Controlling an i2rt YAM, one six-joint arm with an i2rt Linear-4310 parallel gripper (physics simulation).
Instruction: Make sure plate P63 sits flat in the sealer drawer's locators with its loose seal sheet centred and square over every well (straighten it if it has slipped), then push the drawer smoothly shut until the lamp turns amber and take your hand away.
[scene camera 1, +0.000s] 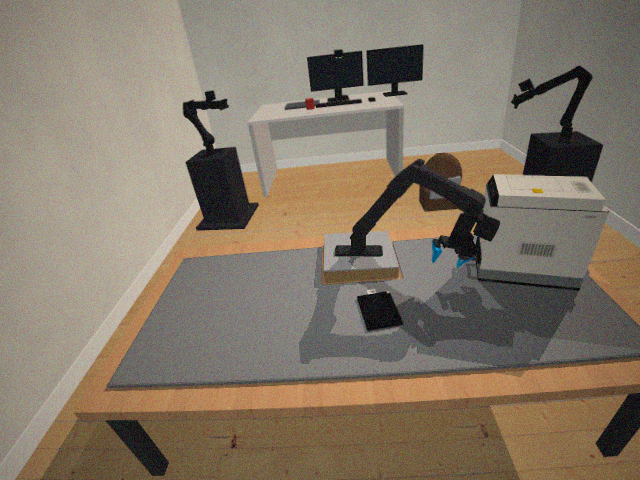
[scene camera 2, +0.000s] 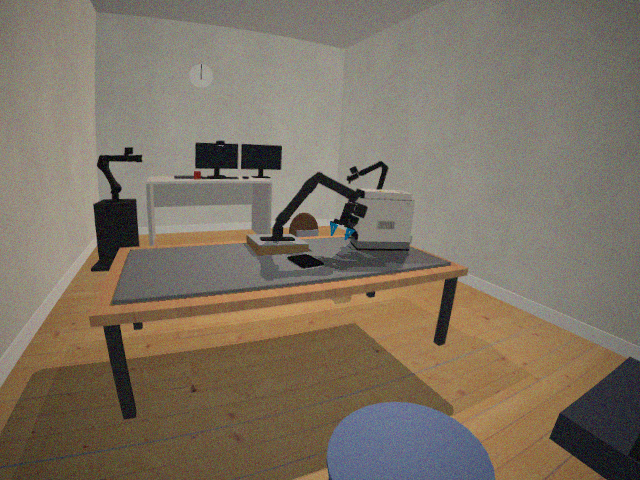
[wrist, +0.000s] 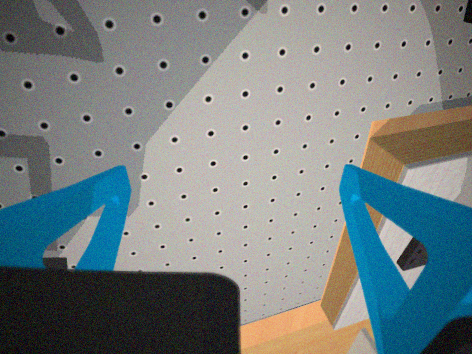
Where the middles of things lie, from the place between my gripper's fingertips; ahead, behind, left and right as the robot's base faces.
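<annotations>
What I see is the flat black plate (scene camera 1: 378, 308). Measured from my hand, the plate is 70 mm below, 250 mm to the right and 160 mm ahead.
</annotations>
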